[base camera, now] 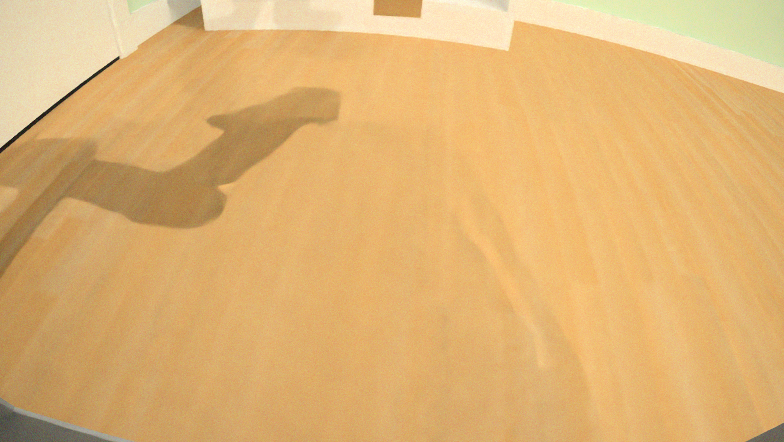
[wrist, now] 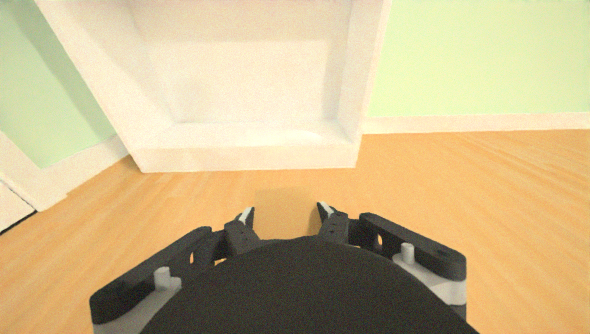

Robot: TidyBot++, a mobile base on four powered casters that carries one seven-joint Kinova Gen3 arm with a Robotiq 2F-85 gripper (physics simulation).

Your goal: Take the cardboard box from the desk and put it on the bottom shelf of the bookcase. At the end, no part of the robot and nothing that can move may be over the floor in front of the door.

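Frame: origin at the arm's base, x ahead, y left, z up, level; centimetres.
Where they show: gripper, between the fingertips: (wrist: 286,214).
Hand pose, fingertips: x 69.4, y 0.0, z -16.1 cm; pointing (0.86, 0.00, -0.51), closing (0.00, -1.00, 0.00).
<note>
After its pixels a point has its place.
The cardboard box (base camera: 397,7) @(y -0.2, x 63.5, z -19.2 cm) (wrist: 285,222) @(y 0.1, x 67.9, z -15.4 cm) is brown, close to the floor's colour. My gripper (wrist: 286,214) @(y 0.0, x 69.4, z -16.1 cm) is shut on it, with a finger on each side. In the base view the box's lower part shows at the top edge, in front of the white bookcase (base camera: 301,20) @(y 24.1, x 113.1, z -37.0 cm) (wrist: 250,159) @(y 11.3, x 112.1, z -34.9 cm). In the wrist view the bookcase stands beyond the box, and the box is in line with the right half of its front. The bottom shelf (wrist: 210,134) @(y 27.7, x 124.7, z -29.7 cm) shows as a white surface behind the bookcase's low front board. My palm hides the near part of the box.
The white door (base camera: 49,49) @(y 70.8, x 77.6, z -28.0 cm) (wrist: 11,206) @(y 69.6, x 95.7, z -34.8 cm) is at the left, with a dark line along its foot. The arm's shadow (base camera: 181,192) @(y 26.7, x 49.2, z -39.7 cm) lies on the wood floor (base camera: 384,274) @(y -1.0, x 38.7, z -39.7 cm) at the left. Green wall (wrist: 480,60) @(y -90.1, x 138.1, z -6.7 cm) with a white skirting board (wrist: 475,123) @(y -103.4, x 135.9, z -35.1 cm) runs right of the bookcase.
</note>
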